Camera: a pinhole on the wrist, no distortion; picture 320 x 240 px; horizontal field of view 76.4 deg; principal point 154.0 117.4 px. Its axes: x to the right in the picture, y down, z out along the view. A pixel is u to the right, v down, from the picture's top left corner.
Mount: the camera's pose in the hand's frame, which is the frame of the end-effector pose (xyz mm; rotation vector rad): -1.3 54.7 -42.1 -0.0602 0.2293 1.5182
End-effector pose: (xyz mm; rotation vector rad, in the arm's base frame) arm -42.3 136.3 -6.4 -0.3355 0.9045 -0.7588
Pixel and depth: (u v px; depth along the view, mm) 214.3 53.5 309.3
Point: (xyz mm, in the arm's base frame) 284.5 166.9 -55.7
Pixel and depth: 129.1 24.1 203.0
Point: 151.0 91.8 -17.5
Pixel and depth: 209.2 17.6 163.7
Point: 132.7 147.5 -73.0
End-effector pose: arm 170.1 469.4 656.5 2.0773 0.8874 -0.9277
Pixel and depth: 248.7 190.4 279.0
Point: 252.5 151.5 670.7
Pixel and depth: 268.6 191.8 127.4
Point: 248.8 321.4 689.5
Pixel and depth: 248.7 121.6 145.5
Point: 264.8 325.7 645.1
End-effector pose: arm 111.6 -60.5 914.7 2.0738 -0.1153 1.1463
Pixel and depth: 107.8 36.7 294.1
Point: 353.2 -207.3 967.4
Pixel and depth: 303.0 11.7 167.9
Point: 156.1 -234.0 1082.8
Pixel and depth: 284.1 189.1 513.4
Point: 136.9 -703.6 970.2
